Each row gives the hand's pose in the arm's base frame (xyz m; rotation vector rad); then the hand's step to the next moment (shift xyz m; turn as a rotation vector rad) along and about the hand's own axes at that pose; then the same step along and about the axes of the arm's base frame.
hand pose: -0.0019 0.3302 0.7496 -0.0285 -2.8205 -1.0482
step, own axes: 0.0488 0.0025 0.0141 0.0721 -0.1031 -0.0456
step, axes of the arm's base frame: -0.0499 0.0097 -0.0026 -0.0727 -0.1099 -0.0233
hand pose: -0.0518 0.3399 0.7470 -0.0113 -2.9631 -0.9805
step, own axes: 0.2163 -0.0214 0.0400 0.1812 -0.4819 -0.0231
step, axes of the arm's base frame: -0.2172 0.0068 -0.0402 -0.1872 -0.4005 -0.2649
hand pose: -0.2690 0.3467 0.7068 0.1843 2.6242 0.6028
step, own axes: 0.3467 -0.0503 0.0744 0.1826 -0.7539 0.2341
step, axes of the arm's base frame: -0.2786 0.0605 -0.2168 -0.0822 -0.5451 -0.5938
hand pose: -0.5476 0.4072 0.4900 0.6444 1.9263 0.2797
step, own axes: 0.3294 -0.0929 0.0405 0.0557 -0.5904 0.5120
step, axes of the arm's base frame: -0.0970 0.1013 -0.3148 0.2579 -0.5052 -0.5405
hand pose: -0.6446 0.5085 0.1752 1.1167 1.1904 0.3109
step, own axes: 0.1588 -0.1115 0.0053 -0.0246 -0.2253 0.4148
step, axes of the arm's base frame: 0.0306 0.0579 -0.1827 0.2666 -0.3402 -0.1913
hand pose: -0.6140 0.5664 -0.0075 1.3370 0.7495 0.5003
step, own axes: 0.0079 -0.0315 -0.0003 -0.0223 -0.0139 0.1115
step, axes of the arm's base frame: 0.0022 0.0000 -0.0324 0.0654 -0.0940 -0.0027
